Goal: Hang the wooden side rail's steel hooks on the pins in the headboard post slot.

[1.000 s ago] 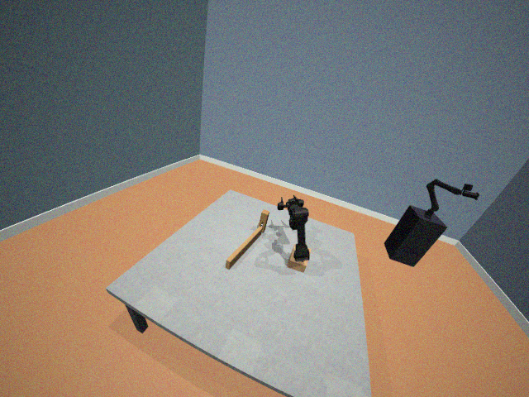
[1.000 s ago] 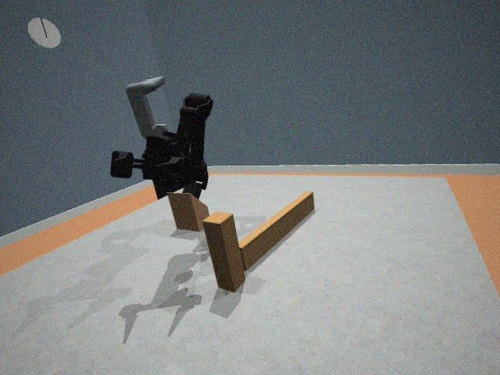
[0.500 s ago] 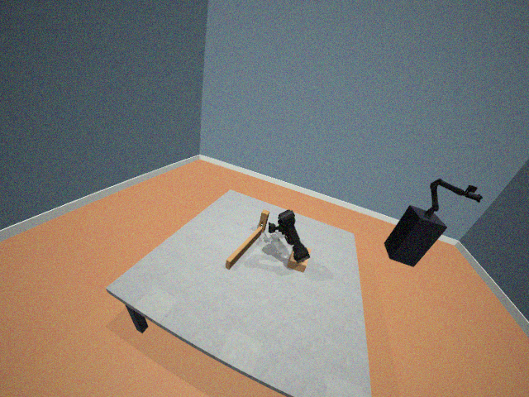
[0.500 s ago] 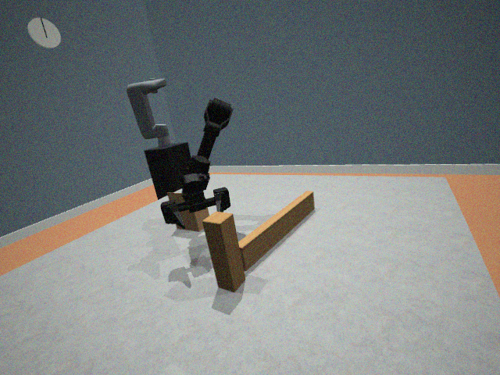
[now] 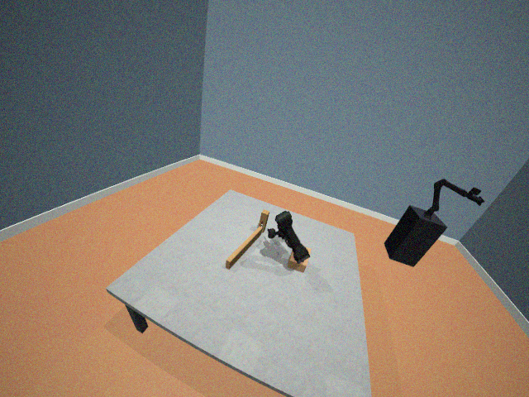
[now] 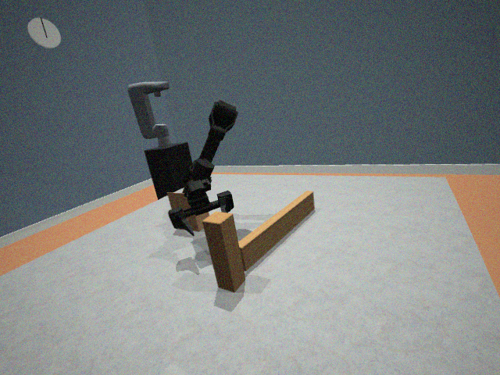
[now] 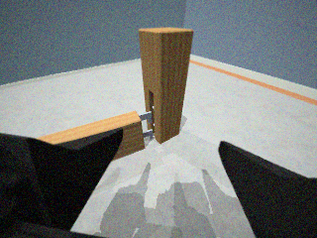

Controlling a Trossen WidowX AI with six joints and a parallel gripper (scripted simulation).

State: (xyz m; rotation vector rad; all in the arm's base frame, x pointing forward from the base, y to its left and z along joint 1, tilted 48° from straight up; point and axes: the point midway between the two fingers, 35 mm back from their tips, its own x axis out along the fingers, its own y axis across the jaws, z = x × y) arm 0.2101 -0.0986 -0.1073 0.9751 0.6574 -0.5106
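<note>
Now: the headboard post 9 cm ahead of my gripper tip, 6 cm to the right of it and 2 cm below it.
</note>
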